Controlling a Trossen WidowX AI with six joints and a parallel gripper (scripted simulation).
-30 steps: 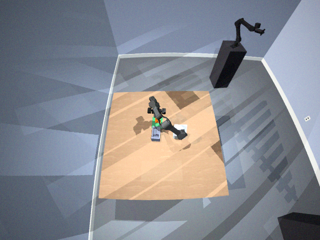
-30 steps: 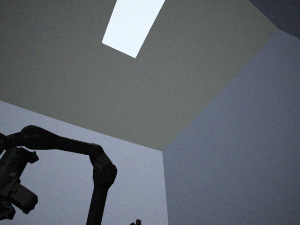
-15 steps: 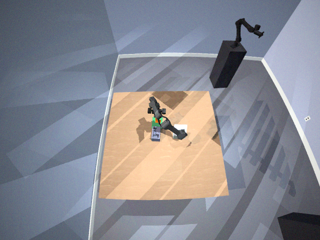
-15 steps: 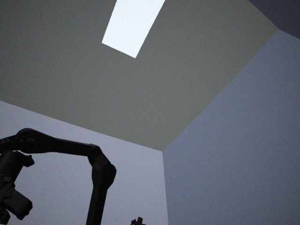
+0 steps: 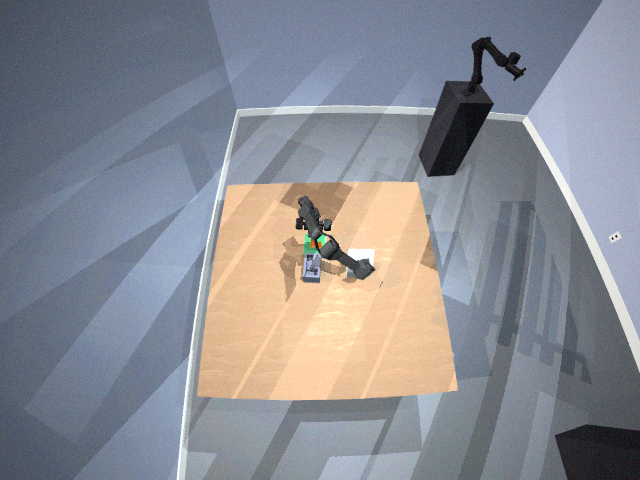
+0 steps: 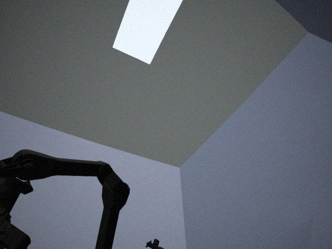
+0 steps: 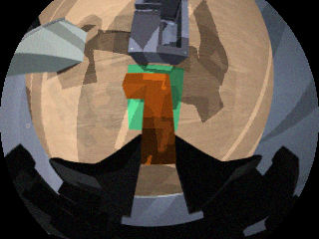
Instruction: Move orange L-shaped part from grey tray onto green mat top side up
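My gripper tip is 13 cm above the green mat and 2 cm to the right of it. Also, from my gripper tip: orange L-shaped part 3 cm to the left, 3 cm below, 1 cm behind.
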